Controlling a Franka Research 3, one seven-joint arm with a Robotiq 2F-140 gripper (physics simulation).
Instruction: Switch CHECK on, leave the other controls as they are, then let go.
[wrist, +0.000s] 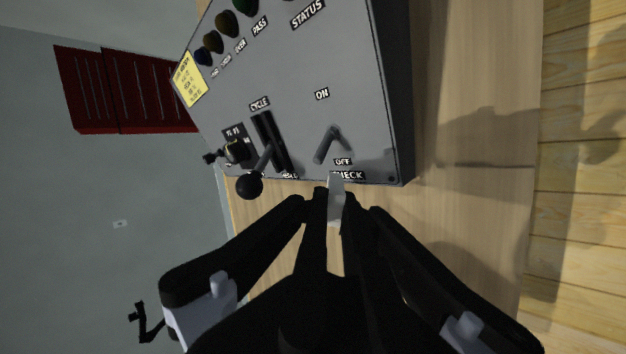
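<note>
The CHECK switch (326, 146) is a small grey toggle lever on the grey panel (345, 65). Its base lies between the ON label (322, 93) and the OFF label (342, 162), and its tip points down and left in the wrist view, to the left of the OFF label. My gripper (333, 184) is shut and empty. Its pale fingertips overlap the left edge of the CHECK label (352, 175) in the view, below the lever, with a visible gap between tips and lever.
Left of the switch are the CYCLE lever with its black ball knob (249, 185) and a rotary knob (237, 151). Coloured lamps, such as a dark yellow one (227, 23), and a yellow note (189, 80) are at the upper left. The panel box stands on a wooden table (470, 210).
</note>
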